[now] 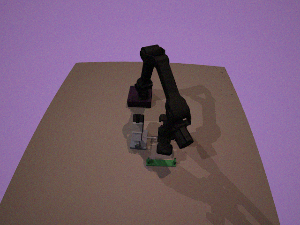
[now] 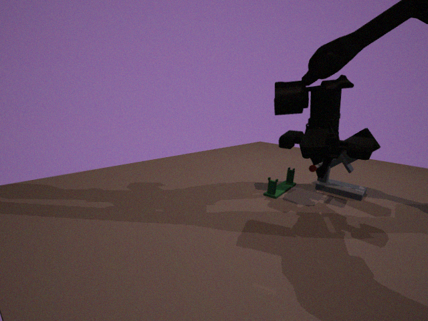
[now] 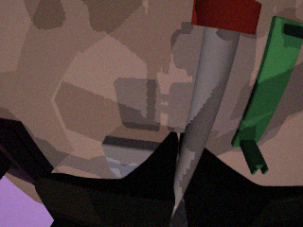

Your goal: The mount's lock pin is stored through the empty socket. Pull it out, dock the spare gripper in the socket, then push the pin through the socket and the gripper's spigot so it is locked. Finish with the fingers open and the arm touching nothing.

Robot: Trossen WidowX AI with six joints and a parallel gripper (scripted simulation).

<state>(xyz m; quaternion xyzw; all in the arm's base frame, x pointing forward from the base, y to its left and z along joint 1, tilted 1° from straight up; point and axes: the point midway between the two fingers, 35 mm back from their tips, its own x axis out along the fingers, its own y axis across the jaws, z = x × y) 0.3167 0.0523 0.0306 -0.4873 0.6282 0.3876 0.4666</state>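
Right now my gripper tip is 10 cm to the left of the grey mount and 3 cm past it. Also, from my gripper tip: green cradle: 9 cm ahead, 3 cm below; then spare gripper: 9 cm to the right, 6 cm behind, 6 cm above.
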